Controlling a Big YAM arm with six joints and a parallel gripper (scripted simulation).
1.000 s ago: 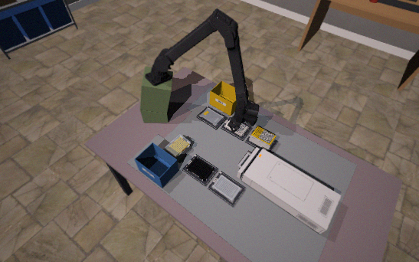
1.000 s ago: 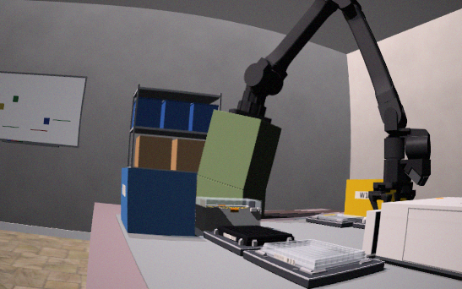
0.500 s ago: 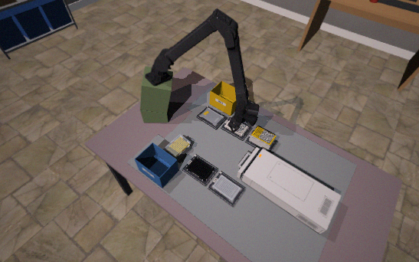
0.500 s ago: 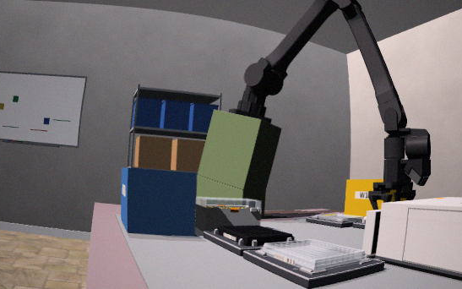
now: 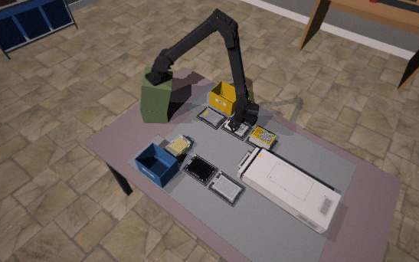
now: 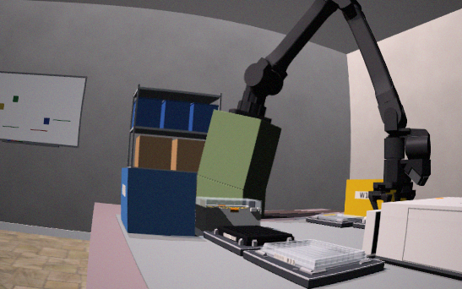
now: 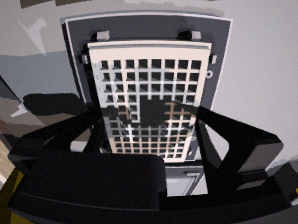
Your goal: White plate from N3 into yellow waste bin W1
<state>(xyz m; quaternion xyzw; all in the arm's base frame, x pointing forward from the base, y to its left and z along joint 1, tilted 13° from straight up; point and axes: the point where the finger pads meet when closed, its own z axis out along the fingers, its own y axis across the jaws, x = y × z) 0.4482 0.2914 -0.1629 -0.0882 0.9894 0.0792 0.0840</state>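
The white plate is right at my hand. The rest, counted from my hand: grey lidded plate: 17 cm behind, 6 cm to the right; then yellow tip box: 17 cm ahead, 3 cm to the left, 4 cm above; then dark nest N3: 1 cm below.
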